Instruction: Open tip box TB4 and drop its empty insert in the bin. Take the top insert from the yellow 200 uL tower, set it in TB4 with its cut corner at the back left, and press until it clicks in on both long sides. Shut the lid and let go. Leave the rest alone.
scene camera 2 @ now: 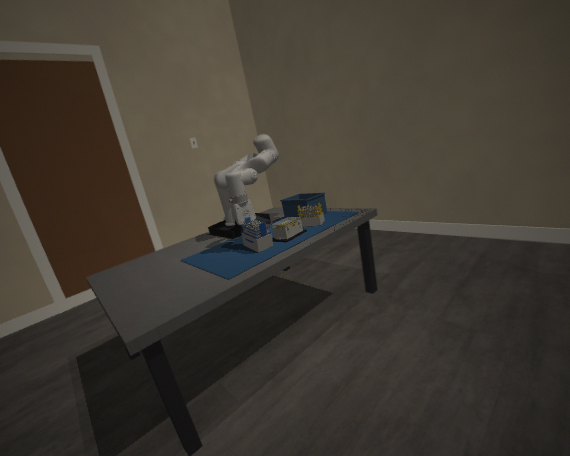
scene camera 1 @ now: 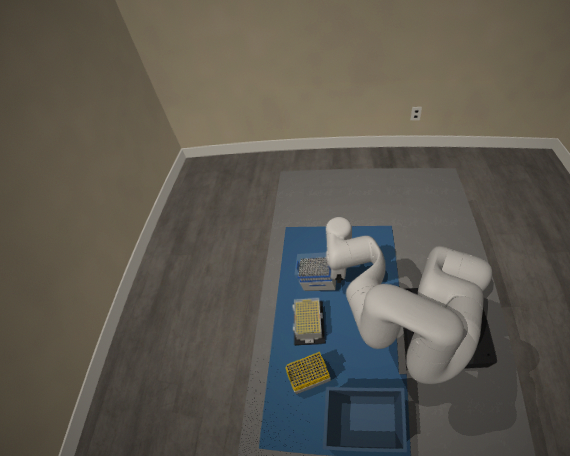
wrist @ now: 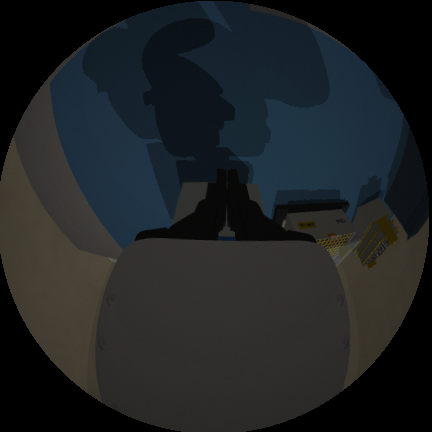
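Tip box TB4 [scene camera 1: 307, 318] [scene camera 2: 287, 230] [wrist: 322, 220] stands on a black base in the middle of the row. Yellow grid shows at its top under clear plastic; I cannot tell whether the lid is fully shut. The yellow 200 uL tower [scene camera 1: 307, 371] [scene camera 2: 311, 216] [wrist: 376, 242] stands turned at an angle, beyond TB4 from my gripper. My gripper [scene camera 1: 339, 278] [wrist: 225, 182] is shut and empty, low beside the blue-and-white tower, away from TB4. In scene camera 2 its fingertips are hidden. The bin [scene camera 1: 365, 389] [scene camera 2: 300, 208] stands past the yellow tower.
The blue-and-white tower [scene camera 1: 318, 281] [scene camera 2: 257, 239] [wrist: 190, 199] stands right beside my fingers, at the other end of the row from the bin. A blue mat [scene camera 1: 350, 362] [scene camera 2: 225, 267] lies under the boxes. The arm's black base [scene camera 1: 484, 356] stands beside the mat.
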